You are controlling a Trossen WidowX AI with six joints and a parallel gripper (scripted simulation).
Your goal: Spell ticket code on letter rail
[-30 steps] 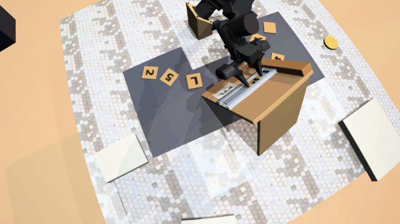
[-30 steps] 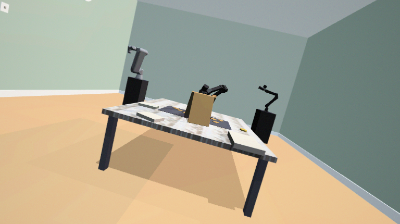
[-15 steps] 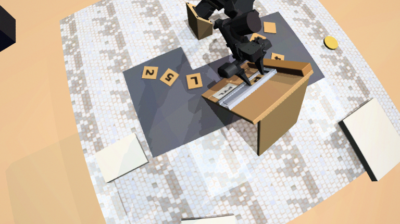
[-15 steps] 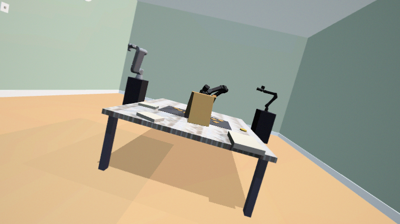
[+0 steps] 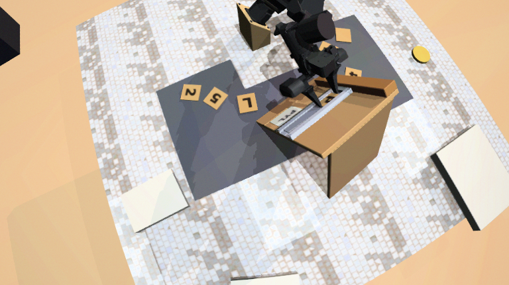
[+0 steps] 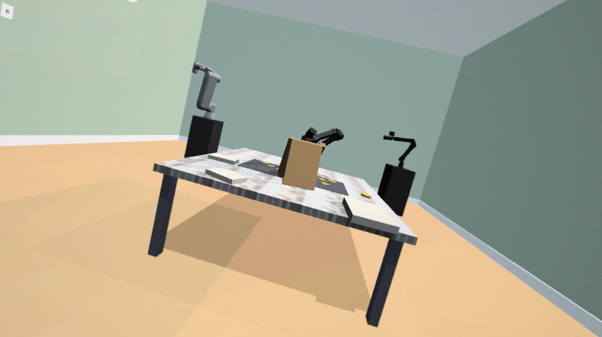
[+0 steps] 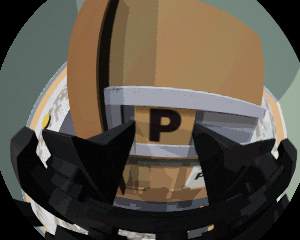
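Right now the P tile is right at my gripper tip. From my gripper tip the other things lie so: white ticket (30 mm behind, 100 mm to the right, 70 mm below); then 4 tile (90 mm behind, 190 mm to the left, 160 mm below); then dark mat (170 mm behind, 40 mm to the right, 160 mm below).
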